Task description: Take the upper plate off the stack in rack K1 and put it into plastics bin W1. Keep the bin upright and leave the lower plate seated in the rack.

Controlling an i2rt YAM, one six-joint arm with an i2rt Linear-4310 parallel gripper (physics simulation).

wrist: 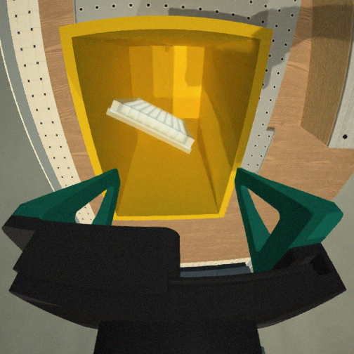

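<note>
The yellow plastics bin W1 [165, 23] stands upright in the middle of the wrist view, with its opening facing the camera. A white translucent plate [151, 126] is inside the bin's outline, tilted and seen nearly edge-on, with its ribbed side showing. Whether it touches the bin's floor or walls I cannot tell. My gripper [176, 174] is open, its two green fingers wide apart over the near end of the bin, with no plate between them. Rack K1 and the lower plate do not show in the view.
A grey perforated board [277, 60] lies beyond and beside the bin. A wooden block [327, 75] stands at the upper right. A cream dotted strip [37, 90] curves along the left. Wood-grain surface [310, 170] shows right of the bin.
</note>
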